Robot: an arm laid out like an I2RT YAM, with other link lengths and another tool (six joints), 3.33 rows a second.
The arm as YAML. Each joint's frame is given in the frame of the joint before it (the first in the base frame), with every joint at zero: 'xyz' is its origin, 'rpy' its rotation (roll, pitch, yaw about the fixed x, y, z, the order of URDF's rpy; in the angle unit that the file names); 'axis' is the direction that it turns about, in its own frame. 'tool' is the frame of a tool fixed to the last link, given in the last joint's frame.
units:
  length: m
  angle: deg
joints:
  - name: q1
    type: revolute
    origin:
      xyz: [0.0, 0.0, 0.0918]
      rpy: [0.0, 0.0, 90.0]
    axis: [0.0, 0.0, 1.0]
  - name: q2
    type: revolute
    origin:
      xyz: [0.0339, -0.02, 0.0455]
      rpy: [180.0, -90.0, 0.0]
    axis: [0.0, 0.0, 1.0]
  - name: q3
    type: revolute
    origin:
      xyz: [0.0, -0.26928, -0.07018]
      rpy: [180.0, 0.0, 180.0]
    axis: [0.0, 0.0, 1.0]
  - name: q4
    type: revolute
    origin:
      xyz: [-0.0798, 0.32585, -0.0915]
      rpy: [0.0, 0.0, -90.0]
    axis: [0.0, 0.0, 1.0]
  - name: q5
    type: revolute
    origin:
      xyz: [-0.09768, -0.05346, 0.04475]
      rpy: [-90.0, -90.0, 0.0]
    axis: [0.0, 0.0, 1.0]
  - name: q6
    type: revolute
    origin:
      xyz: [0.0, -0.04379, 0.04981]
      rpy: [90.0, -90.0, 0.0]
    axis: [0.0, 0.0, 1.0]
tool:
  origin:
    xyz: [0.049, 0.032, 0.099]
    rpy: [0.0, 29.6, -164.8]
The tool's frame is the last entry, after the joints.
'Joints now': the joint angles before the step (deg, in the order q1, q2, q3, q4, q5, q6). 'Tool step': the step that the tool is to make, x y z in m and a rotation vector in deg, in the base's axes. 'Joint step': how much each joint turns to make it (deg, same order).
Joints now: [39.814, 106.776, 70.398, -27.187, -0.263, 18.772]
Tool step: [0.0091, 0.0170, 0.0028, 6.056, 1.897, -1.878]
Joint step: [-0.740, 1.769, 1.066, 3.259, -4.679, 3.746]
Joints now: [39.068, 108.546, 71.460, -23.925, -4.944, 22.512]
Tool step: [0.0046, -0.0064, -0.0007, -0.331, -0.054, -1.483]
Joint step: [-0.765, -0.284, -0.394, -0.014, 0.603, 0.489]
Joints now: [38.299, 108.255, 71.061, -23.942, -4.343, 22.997]
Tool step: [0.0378, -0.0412, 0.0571, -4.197, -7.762, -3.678]
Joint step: [-4.173, -6.486, 2.529, -5.308, 6.606, -4.487]
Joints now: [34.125, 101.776, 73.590, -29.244, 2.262, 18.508]
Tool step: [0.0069, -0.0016, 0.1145, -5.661, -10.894, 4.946]
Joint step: [2.164, -5.430, 12.433, -11.317, 7.216, -8.683]
